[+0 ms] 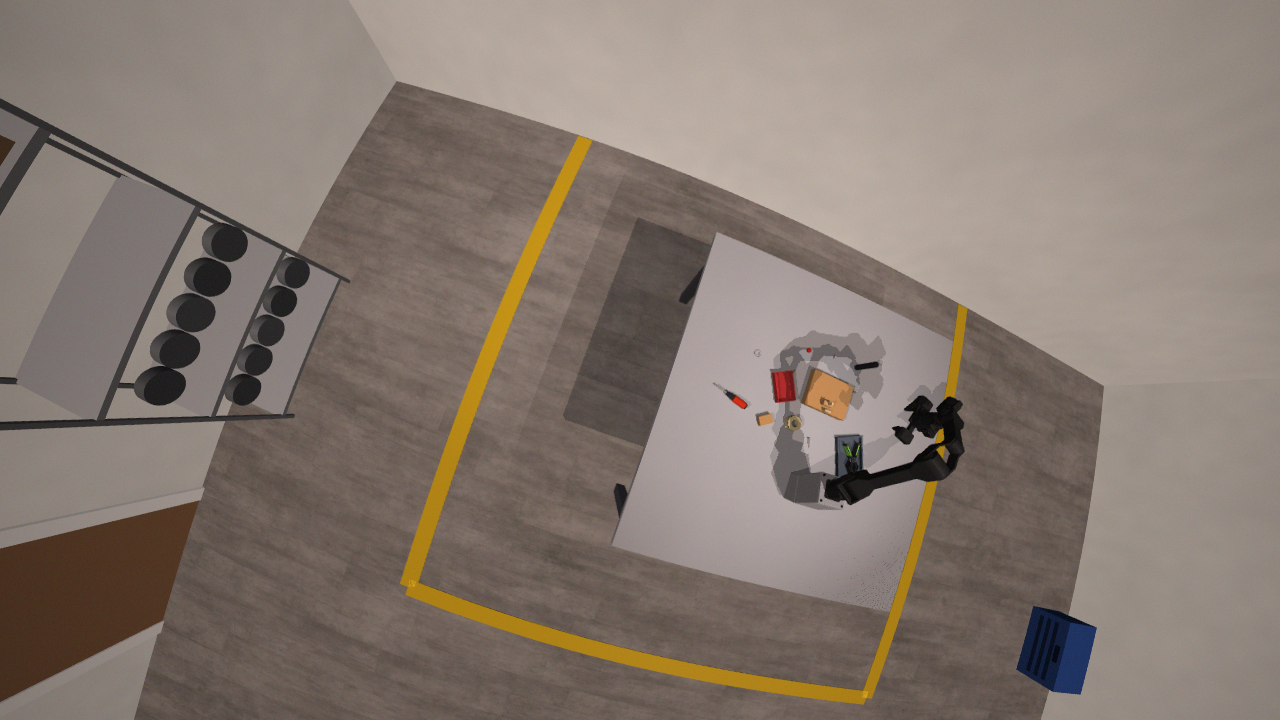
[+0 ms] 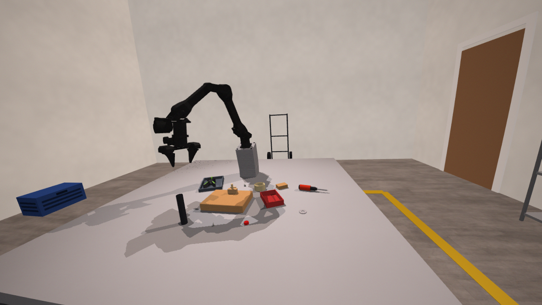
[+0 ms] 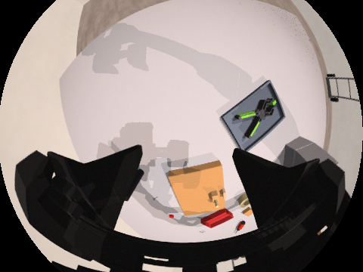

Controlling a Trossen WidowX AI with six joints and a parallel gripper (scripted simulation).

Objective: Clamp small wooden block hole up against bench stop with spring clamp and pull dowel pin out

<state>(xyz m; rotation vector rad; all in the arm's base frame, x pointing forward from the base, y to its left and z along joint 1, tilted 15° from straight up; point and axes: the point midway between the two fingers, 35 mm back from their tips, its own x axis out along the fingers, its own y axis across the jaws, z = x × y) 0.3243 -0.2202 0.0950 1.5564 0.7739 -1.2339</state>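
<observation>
My gripper is now 20 mm past the dowel pin, 230 mm to the right of it and 160 mm above it. The rest, counted from my hand: bench stop 50 mm behind, 230 mm to the left, 180 mm below; grey tray 190 mm behind, 30 mm to the left, 210 mm below; small wooden block 20 mm behind, 230 mm to the left, 180 mm below.
</observation>
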